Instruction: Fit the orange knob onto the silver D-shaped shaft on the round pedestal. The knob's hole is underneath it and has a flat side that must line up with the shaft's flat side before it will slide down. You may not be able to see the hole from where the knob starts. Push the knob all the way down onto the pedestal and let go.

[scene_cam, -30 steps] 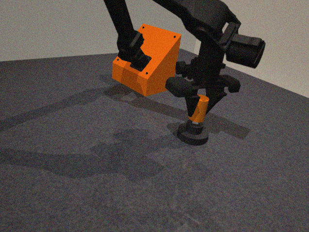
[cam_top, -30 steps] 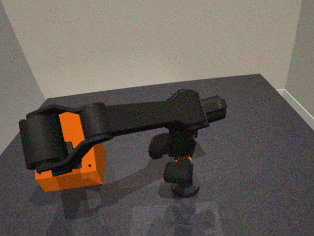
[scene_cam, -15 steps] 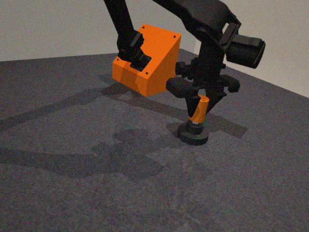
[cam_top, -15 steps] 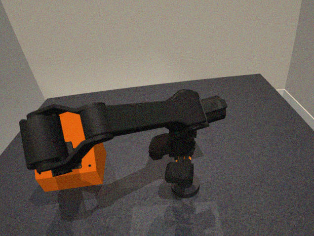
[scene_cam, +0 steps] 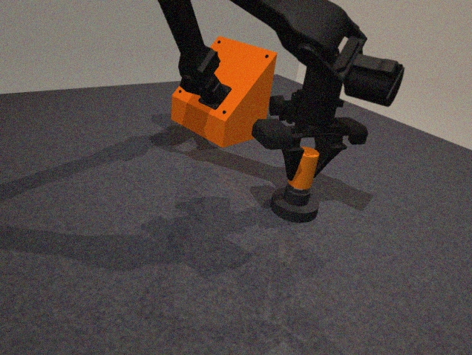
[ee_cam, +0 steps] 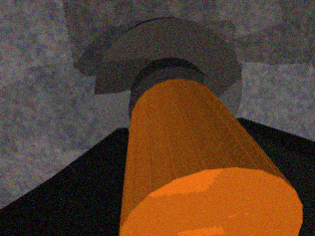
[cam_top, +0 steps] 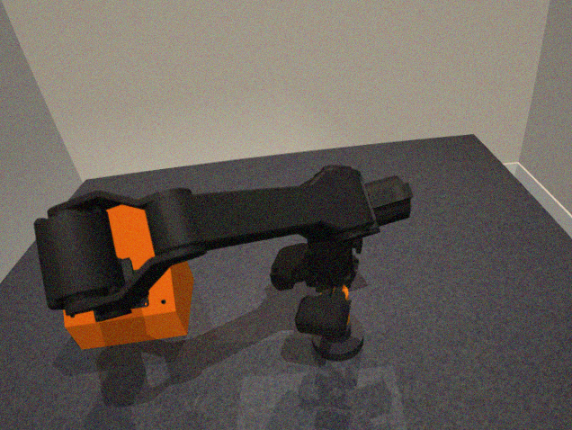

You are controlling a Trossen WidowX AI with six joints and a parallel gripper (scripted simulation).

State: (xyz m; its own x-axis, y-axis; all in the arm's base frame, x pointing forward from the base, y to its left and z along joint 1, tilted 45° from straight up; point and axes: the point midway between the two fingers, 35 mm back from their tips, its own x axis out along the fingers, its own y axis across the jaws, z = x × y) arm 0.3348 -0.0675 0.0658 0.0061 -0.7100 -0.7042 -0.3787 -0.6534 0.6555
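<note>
The round pedestal lies 3 cm below my gripper tip. From my gripper tip the other things lie so: orange knob 3 cm above.
</note>
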